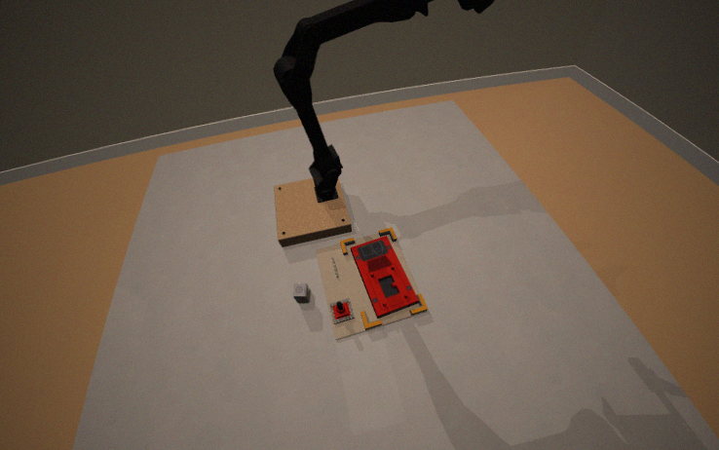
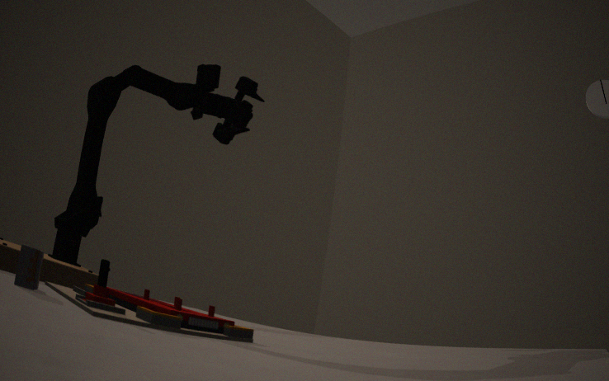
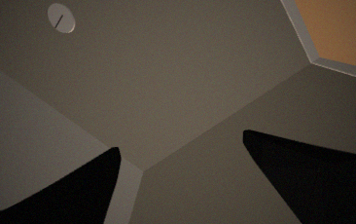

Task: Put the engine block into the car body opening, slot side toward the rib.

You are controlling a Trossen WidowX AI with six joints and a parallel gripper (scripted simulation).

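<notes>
Now: gripper tip 570 mm to the left of the engine block, 540 mm above it and 310 mm short of it. Also, from my gripper tip: black peg (530 mm below, 490 mm to the right, 380 mm ahead).
</notes>
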